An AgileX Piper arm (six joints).
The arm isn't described. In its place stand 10 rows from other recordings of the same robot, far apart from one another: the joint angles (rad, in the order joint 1, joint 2, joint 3, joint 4, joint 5, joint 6), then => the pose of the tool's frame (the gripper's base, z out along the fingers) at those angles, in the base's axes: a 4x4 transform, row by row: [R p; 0 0 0 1], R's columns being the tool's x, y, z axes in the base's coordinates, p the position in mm.
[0.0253, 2.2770, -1.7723, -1.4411, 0.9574, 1.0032] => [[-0.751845 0.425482 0.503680 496.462], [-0.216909 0.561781 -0.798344 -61.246], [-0.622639 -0.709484 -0.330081 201.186], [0 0 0 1]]
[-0.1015, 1.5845, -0.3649, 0.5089, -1.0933, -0.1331] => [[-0.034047 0.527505 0.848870 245.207], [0.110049 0.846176 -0.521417 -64.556], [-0.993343 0.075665 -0.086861 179.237], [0 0 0 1]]
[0.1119, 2.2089, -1.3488, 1.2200, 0.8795, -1.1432] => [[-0.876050 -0.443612 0.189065 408.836], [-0.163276 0.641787 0.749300 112.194], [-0.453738 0.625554 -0.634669 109.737], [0 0 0 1]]
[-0.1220, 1.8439, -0.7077, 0.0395, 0.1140, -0.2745] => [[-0.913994 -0.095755 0.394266 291.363], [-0.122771 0.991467 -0.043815 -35.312], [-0.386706 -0.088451 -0.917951 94.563], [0 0 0 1]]
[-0.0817, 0.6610, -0.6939, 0.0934, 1.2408, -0.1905] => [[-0.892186 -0.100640 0.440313 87.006], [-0.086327 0.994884 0.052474 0.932], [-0.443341 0.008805 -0.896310 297.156], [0 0 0 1]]
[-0.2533, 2.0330, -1.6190, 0.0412, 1.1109, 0.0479] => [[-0.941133 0.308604 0.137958 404.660], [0.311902 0.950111 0.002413 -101.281], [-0.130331 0.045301 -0.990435 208.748], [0 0 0 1]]
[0.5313, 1.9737, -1.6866, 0.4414, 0.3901, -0.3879] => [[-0.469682 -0.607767 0.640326 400.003], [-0.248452 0.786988 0.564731 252.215], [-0.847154 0.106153 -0.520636 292.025], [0 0 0 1]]
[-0.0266, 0.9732, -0.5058, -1.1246, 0.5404, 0.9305] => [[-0.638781 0.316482 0.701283 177.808], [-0.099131 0.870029 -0.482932 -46.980], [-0.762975 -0.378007 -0.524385 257.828], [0 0 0 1]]
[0.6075, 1.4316, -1.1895, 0.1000, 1.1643, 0.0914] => [[-0.864781 -0.478384 0.152649 219.325], [-0.442718 0.869806 0.217802 162.638], [-0.236968 0.120771 -0.963982 303.342], [0 0 0 1]]
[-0.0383, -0.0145, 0.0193, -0.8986, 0.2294, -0.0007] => [[-0.205817 0.088057 0.974621 53.873], [-0.755066 0.619255 -0.215402 -18.267], [-0.622506 -0.780237 -0.060965 194.519], [0 0 0 1]]
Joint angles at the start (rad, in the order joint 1, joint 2, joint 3, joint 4, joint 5, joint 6):
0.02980, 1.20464, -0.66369, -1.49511, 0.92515, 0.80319
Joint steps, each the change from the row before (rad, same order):
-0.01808, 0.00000, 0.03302, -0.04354, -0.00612, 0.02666
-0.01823, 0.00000, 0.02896, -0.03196, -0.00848, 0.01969
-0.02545, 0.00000, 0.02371, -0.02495, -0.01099, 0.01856
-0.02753, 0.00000, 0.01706, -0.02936, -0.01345, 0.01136
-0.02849, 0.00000, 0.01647, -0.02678, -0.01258, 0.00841
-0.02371, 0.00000, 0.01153, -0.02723, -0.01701, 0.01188
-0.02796, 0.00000, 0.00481, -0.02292, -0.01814, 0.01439
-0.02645, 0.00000, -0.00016, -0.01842, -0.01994, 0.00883
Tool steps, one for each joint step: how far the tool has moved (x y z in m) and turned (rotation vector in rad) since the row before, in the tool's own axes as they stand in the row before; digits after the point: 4 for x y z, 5 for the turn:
0.0071, 0.0030, 0.0032, 0.01457, 0.00166, -0.02028
0.0068, 0.0031, 0.0029, 0.00652, 0.00467, -0.01720
0.0069, 0.0019, 0.0035, 0.00467, 0.01098, -0.00779
0.0055, 0.0003, 0.0035, 0.00745, 0.00568, -0.01206
0.0057, 0.0003, 0.0035, 0.00632, 0.00857, -0.01285
0.0037, 0.0002, 0.0028, 0.00267, -0.00067, -0.00753
0.0032, -0.0014, 0.0032, 0.00382, 0.00226, 0.00381
0.0022, -0.0020, 0.0030, 0.00194, 0.00051, 0.00417

